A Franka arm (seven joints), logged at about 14 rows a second.
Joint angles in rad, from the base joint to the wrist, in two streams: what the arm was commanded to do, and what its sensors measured. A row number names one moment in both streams.
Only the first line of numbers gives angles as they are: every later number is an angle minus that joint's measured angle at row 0.
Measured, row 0:
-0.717 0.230 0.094 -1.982 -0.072 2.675 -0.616
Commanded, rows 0 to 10:
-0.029 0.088 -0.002 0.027 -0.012 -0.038 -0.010
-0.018 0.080 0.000 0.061 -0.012 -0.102 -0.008
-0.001 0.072 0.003 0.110 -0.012 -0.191 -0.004
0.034 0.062 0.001 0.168 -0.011 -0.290 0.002
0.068 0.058 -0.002 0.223 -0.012 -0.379 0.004
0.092 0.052 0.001 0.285 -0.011 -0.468 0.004
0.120 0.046 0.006 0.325 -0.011 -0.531 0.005
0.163 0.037 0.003 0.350 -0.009 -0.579 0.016
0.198 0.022 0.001 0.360 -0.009 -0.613 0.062
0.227 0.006 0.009 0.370 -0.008 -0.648 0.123
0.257 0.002 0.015 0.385 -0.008 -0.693 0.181
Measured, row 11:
0.211 0.015 0.014 0.359 -0.003 -0.615 0.099
